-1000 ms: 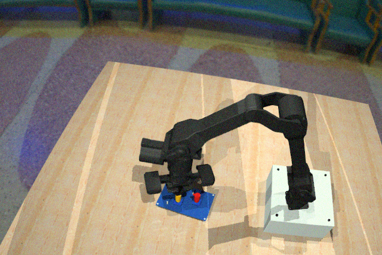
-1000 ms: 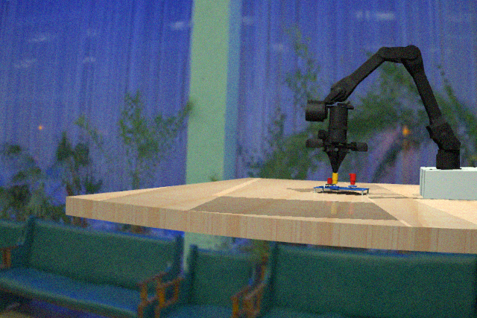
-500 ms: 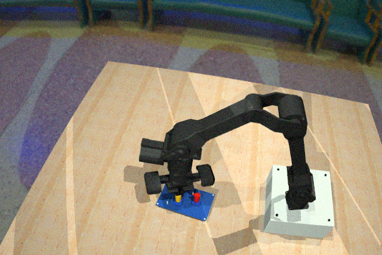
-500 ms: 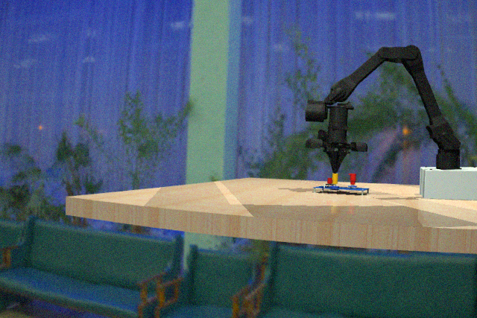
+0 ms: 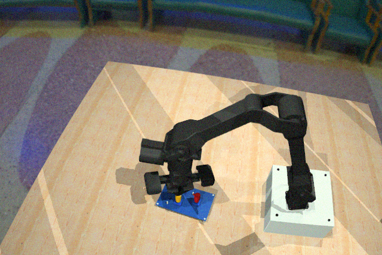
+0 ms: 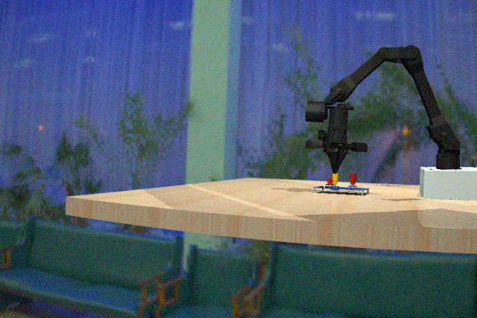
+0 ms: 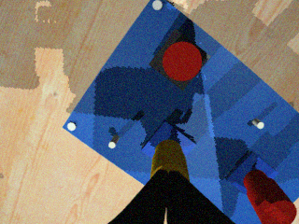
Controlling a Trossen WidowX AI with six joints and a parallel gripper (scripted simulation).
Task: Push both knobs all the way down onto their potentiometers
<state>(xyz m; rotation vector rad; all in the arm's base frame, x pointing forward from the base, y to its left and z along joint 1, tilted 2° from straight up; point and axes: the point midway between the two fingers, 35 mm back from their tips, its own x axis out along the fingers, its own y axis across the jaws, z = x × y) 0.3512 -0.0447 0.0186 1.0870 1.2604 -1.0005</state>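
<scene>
My gripper tip is now 1 cm above the yellow knob. The rest, counted from my gripper tip: red knob 6 cm behind, 1 cm below.
</scene>
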